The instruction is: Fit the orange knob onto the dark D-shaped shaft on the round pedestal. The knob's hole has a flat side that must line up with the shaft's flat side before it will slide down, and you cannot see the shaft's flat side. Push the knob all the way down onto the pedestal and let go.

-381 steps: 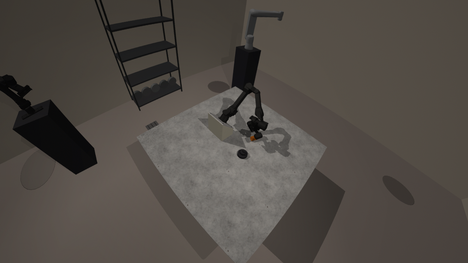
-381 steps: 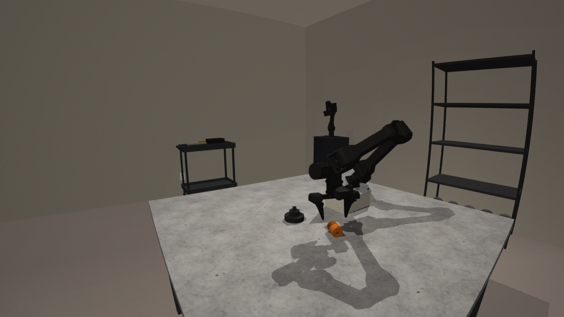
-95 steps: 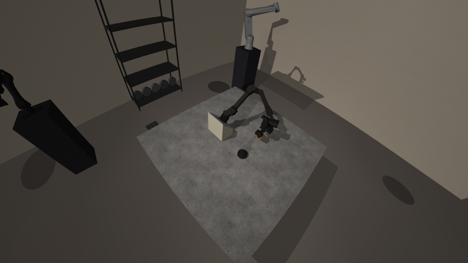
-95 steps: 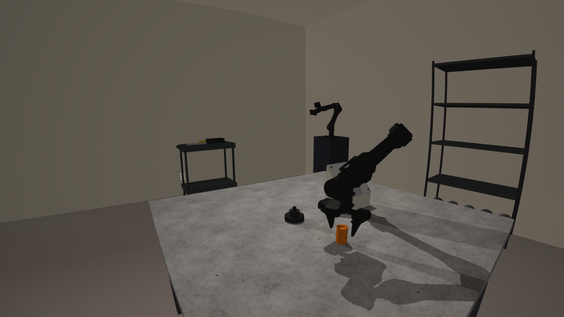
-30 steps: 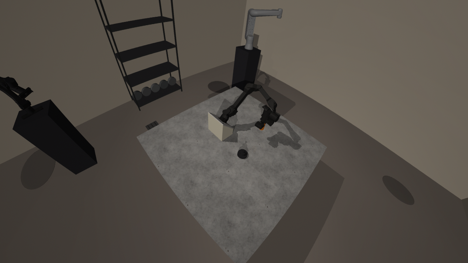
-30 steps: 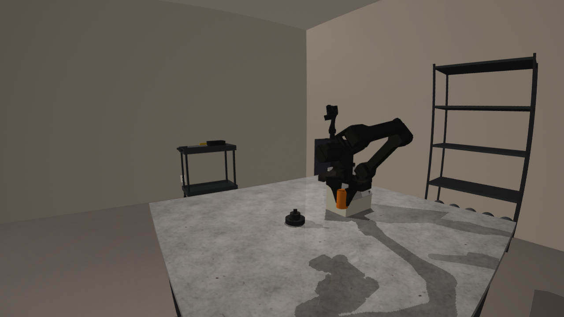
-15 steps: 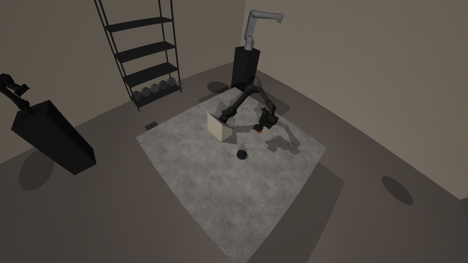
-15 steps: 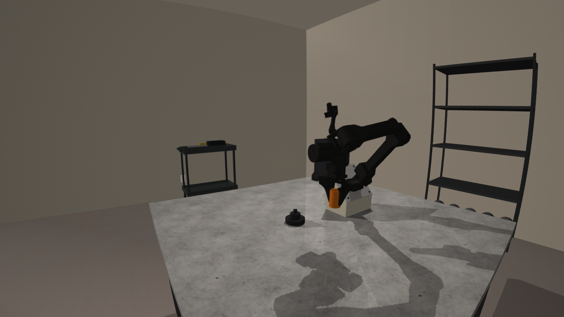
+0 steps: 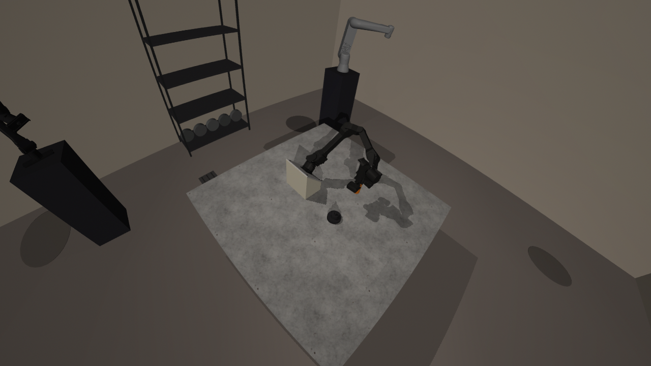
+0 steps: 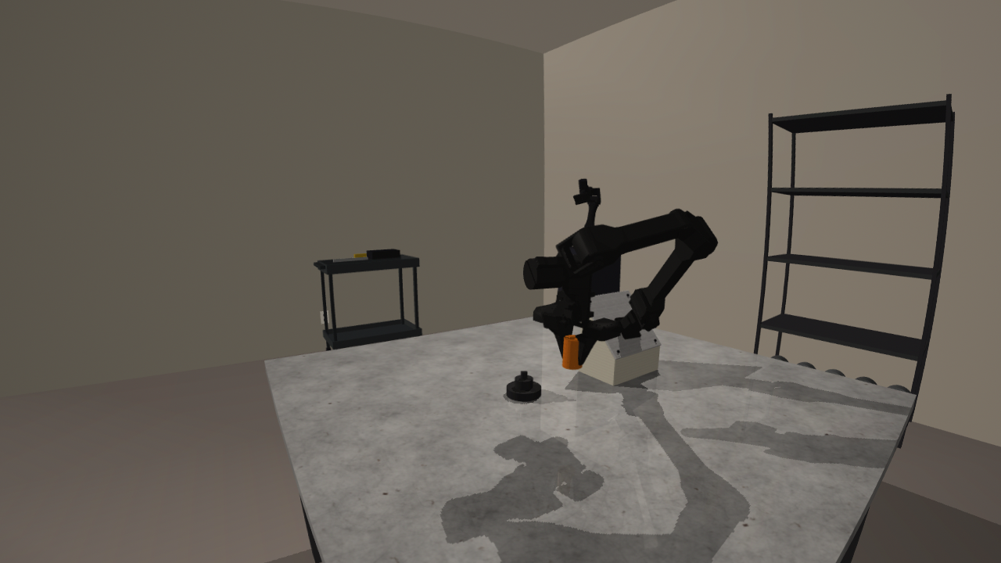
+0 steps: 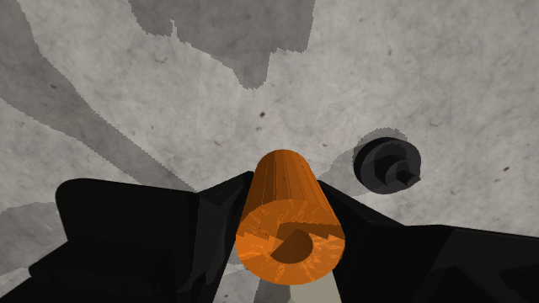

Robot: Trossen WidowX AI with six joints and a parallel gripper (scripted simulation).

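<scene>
My gripper tip is now 1 cm short of the dark round pedestal, 17 cm to the left of it and 10 cm above it. From my gripper tip the other things lie so: orange knob (2 cm above).
</scene>
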